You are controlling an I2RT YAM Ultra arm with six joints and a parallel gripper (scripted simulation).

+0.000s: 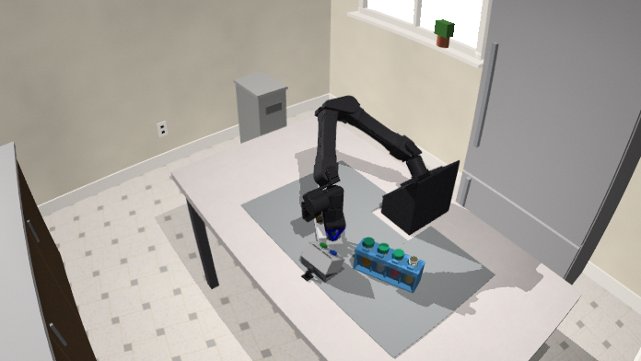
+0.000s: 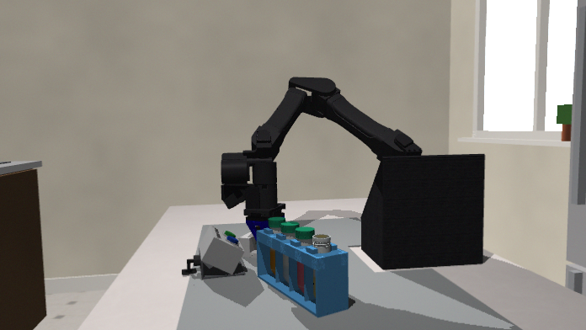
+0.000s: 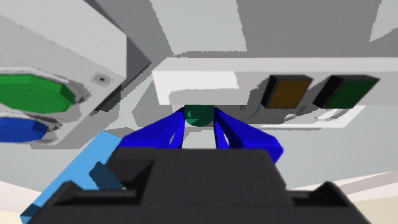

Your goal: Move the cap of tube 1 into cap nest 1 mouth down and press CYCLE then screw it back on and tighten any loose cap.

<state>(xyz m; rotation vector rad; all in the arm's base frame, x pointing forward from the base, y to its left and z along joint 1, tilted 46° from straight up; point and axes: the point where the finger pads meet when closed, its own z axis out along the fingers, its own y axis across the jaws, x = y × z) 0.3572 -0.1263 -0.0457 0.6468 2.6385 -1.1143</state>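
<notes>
My hand is 1 cm above the green cap. Also, from my hand: blue key 10 cm to the left, 8 cm ahead, 4 cm above; then green key 8 cm ahead, 6 cm to the left, 4 cm above; then grey key box 10 cm ahead, 8 cm to the left, 3 cm above.
</notes>
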